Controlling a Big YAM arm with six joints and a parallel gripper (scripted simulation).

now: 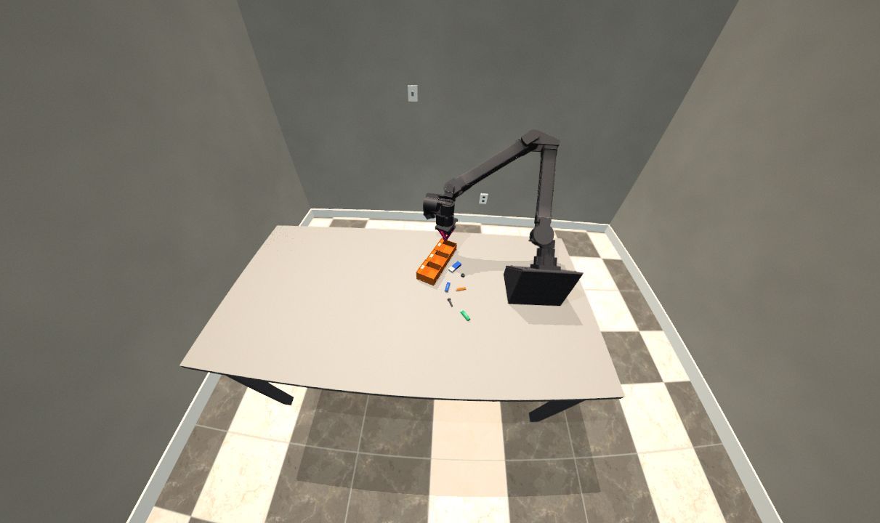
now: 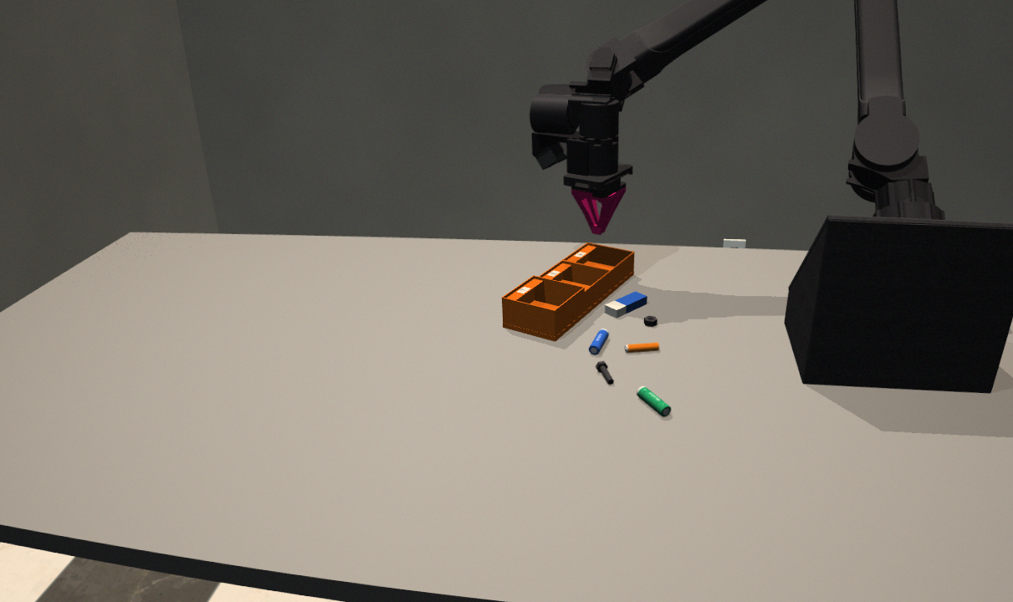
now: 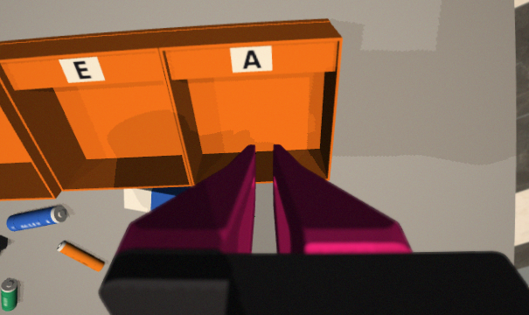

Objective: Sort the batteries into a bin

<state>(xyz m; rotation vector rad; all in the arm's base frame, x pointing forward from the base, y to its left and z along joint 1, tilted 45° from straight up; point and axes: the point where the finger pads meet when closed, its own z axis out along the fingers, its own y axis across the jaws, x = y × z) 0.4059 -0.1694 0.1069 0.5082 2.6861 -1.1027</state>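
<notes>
Right now my hand is 80 mm to the right of the orange bin row, 60 mm above it and 30 mm short of it. Round my hand: eraser (110 mm to the left, 80 mm below, 50 mm behind); blue battery (220 mm to the left, 80 mm below, 30 mm behind); black nut (150 mm to the left, 90 mm behind, 80 mm below).
</notes>
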